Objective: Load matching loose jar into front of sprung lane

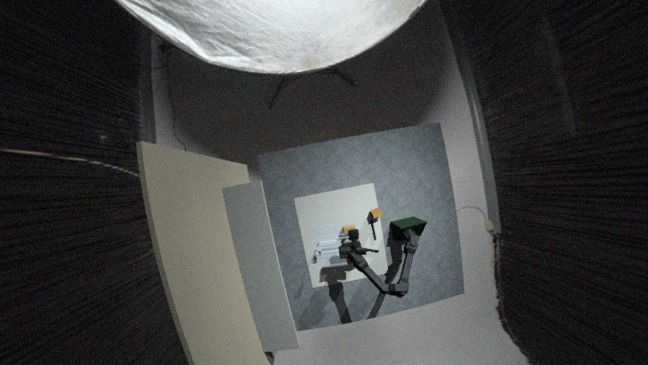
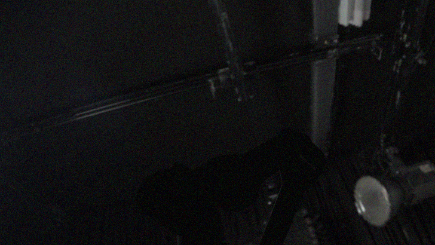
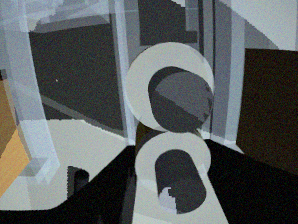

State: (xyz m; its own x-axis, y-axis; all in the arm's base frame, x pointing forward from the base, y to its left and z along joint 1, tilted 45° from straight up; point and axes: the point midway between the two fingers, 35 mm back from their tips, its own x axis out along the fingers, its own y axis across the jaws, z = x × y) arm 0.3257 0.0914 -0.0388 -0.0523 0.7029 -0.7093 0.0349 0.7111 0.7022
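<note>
Now: the clear pusher lane 140 mm ahead of my gripper tip, 20 mm to the left of it and 20 mm below it.
</note>
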